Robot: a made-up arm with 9 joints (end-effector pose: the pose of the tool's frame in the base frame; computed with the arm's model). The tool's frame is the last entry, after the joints. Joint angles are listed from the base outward.
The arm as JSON. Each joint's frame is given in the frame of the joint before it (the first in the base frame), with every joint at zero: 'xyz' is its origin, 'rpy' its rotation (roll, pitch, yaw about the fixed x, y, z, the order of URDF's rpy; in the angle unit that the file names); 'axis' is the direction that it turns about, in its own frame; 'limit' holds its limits. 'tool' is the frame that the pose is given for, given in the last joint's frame.
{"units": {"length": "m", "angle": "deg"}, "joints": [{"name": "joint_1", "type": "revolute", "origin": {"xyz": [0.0, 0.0, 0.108], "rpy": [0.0, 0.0, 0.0]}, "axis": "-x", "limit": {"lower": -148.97, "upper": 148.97}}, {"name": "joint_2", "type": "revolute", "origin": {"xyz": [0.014, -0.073, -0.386], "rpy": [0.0, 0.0, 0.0]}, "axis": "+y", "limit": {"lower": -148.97, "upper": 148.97}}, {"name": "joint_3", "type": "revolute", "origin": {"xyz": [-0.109, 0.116, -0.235], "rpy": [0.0, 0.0, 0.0]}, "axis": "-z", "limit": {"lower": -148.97, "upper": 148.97}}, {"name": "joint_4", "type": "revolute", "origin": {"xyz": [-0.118, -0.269, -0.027], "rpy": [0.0, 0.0, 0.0]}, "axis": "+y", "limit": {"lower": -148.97, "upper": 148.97}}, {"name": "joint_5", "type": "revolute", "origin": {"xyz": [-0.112, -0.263, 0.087], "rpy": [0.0, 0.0, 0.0]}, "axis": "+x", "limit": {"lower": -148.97, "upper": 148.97}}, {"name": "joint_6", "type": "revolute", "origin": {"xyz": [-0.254, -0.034, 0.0], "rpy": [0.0, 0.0, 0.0]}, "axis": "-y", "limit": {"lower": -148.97, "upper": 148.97}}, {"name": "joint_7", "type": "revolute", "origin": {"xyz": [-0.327, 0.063, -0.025], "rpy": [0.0, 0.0, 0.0]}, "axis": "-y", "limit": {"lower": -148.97, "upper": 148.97}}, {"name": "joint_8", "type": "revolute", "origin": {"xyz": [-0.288, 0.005, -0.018], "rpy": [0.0, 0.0, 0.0]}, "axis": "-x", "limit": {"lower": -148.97, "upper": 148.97}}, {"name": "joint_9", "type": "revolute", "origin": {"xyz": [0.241, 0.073, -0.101], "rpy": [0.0, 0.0, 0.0]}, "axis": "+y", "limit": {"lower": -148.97, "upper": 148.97}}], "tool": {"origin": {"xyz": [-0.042, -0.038, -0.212], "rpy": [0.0, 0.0, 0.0]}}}
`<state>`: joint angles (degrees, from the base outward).
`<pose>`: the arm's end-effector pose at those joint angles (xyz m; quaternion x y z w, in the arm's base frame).
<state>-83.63 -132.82 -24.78 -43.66 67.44 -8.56 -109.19 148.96 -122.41</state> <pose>0.9670 0.2051 -0.5708 -0.7519 -0.2520 0.6088 0.0228</pose>
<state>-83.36 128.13 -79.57 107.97 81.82 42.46 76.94 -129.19 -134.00</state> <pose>0.0820 0.8581 0.1249 0.0899 0.4157 -0.6275 0.6522</pose>
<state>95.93 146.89 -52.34 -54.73 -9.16 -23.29 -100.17 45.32 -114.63</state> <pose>-0.3683 0.5023 0.8635 0.0978 0.4147 -0.3142 0.8484</pose>
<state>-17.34 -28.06 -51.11 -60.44 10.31 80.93 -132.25 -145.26 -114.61</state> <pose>0.5337 0.0686 -0.7523 0.8169 0.0408 -0.4379 0.3732</pose>
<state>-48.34 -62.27 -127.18 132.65 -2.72 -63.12 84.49 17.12 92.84</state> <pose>-0.1464 0.7762 0.4306 -0.6373 0.5331 -0.4491 0.3287</pose>
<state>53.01 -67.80 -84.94 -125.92 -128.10 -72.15 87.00 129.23 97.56</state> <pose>0.8859 -0.1464 -0.4375 0.5619 -0.1566 -0.6884 0.4311</pose>
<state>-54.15 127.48 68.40 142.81 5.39 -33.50 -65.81 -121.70 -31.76</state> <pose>0.0327 -0.1430 -0.3182 0.8220 0.1158 0.0103 0.5574</pose>
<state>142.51 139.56 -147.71 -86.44 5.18 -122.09 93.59 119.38 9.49</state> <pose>-0.9708 -0.6562 0.3136 -0.7450 0.1724 -0.2392 0.5983</pose>
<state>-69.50 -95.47 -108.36 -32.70 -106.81 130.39 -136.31 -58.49 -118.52</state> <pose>0.1282 -0.2485 0.3717 0.2682 0.7440 -0.2209 0.5707</pose>
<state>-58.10 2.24 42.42 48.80 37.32 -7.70 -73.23 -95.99 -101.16</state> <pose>-0.6836 0.1571 0.1620 0.0992 0.7830 -0.5879 0.1774</pose>
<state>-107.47 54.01 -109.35 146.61 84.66 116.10 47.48 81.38 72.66</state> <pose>-0.1013 0.6909 0.2699 0.2649 0.0954 -0.1050 0.9538</pose>
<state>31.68 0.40 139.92 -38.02 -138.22 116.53 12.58 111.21 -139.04</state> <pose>-0.2227 0.3428 -0.8775 0.1621 0.3939 0.8957 0.1277</pose>
